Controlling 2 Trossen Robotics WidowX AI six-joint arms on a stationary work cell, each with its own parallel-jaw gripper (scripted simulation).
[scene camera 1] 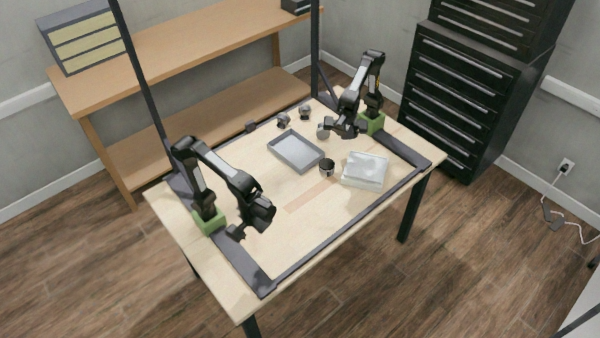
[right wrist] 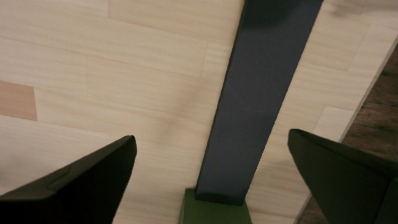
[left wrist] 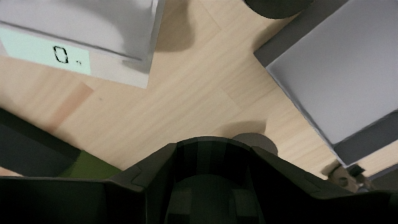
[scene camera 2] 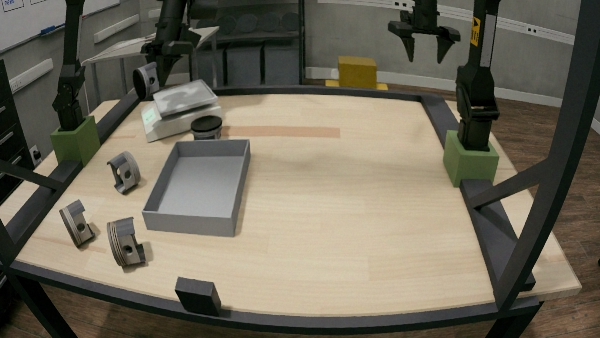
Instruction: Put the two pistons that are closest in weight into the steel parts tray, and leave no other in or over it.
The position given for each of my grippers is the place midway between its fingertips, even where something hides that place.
I see my left gripper (scene camera 2: 158, 86), my right gripper (scene camera 2: 425, 62), a steel parts tray (scene camera 2: 199, 178) and a white scale (scene camera 2: 155, 127).
The steel parts tray shows as well in scene camera 1 (scene camera 1: 300, 154) and in the left wrist view (left wrist: 333, 72). The white scale is seen too in scene camera 1 (scene camera 1: 345, 180) and in the left wrist view (left wrist: 27, 49). My left gripper is seen too in the left wrist view (left wrist: 213, 152). The right wrist view does not show the steel parts tray: it is out of frame. The right wrist view does not show the white scale: it is out of frame.
